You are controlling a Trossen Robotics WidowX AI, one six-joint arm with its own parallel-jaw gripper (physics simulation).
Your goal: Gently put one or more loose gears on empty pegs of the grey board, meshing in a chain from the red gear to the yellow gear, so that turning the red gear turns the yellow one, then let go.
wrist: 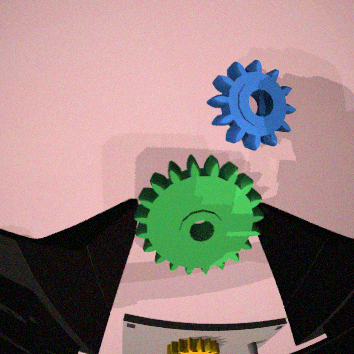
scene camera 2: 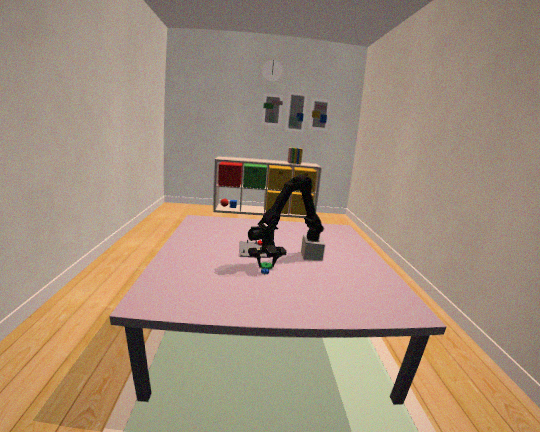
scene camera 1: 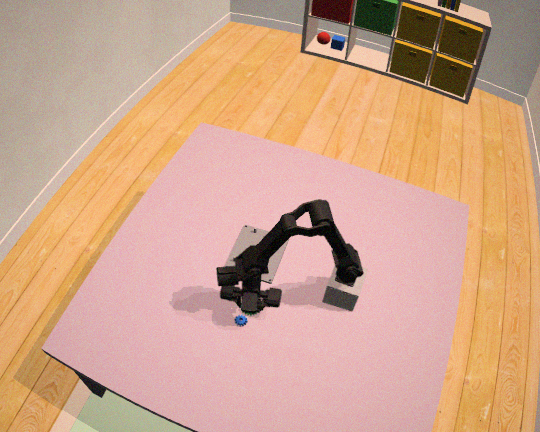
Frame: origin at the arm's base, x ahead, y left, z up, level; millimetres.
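Seen in the pictures: gripper, fingertip midpoint: (wrist: 198, 208) (scene camera 2: 266, 267); arm's base at its link origin: (scene camera 2: 312, 239) (scene camera 1: 346, 276).
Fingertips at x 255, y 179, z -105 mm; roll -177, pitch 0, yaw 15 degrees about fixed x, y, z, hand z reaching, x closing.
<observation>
Offsets run from my fingertips to a thing's top centre. "spot": to the spot under its first point. Level surfaces: height alone.
The green gear @[dz +16, dx +1, dy -3 mm] (scene camera 2: 266, 265) (wrist: 200, 195) lies between my fingertips, with its teeth against both of them in the wrist view. My gripper (scene camera 2: 266, 266) (wrist: 198, 208) is shut on it, low over the table. The arm hides most of this gear in scene camera 1. The blue gear @[dz +16, dx +7, dy +59 mm] (scene camera 1: 241, 320) (scene camera 2: 265, 271) (wrist: 240, 117) lies loose on the table beside the green gear. The grey board @[dz +29, dx +70, dy -217 mm] (scene camera 1: 245, 245) (scene camera 2: 243, 252) (wrist: 147, 337) lies behind the gripper, partly hidden by the arm. The yellow gear @[spot: dz +18, dx +44, dy -131 mm] (wrist: 192, 346) shows at the wrist view's bottom edge. The red gear @[spot: dz +22, dx +38, dy -280 mm] (scene camera 2: 260, 242) is partly hidden on the board.
The arm's grey base block (scene camera 1: 341, 297) (scene camera 2: 313, 249) stands on the pink table @[dz -2 mm] (scene camera 1: 350, 360) (scene camera 2: 280, 305), right of the board. A board peg @[spot: dz +13, dx +124, dy -146 mm] (wrist: 252, 346) shows at the wrist view's bottom edge. A shelf unit stands on the floor beyond the table.
</observation>
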